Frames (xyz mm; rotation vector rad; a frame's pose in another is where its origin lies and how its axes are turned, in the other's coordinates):
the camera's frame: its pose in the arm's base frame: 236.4 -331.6 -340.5 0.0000 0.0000 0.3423
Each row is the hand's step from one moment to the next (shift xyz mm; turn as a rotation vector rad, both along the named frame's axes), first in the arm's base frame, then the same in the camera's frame.
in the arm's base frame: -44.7 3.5 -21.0 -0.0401 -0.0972 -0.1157
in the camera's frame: -40.9 18.3 -21.0 -0.0704 -0.0781 -0.1157
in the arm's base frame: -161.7 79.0 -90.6 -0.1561 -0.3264 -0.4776
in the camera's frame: -125.8 128.7 -90.6 -0.2566 -0.2551 -0.4776
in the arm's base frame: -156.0 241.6 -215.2 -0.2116 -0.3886 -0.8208
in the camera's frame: -65.9 279.9 -215.2 -0.3298 -0.2950 -0.8208
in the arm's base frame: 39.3 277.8 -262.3 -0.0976 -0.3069 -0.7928
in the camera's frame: 130.3 248.5 -262.3 -0.1950 -0.2563 -0.7928
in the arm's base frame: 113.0 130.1 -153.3 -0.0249 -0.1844 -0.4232
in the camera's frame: 150.1 84.6 -153.3 -0.0854 -0.1653 -0.4232
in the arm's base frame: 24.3 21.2 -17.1 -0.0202 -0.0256 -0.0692
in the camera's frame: 30.0 11.8 -17.1 -0.0276 -0.0173 -0.0692
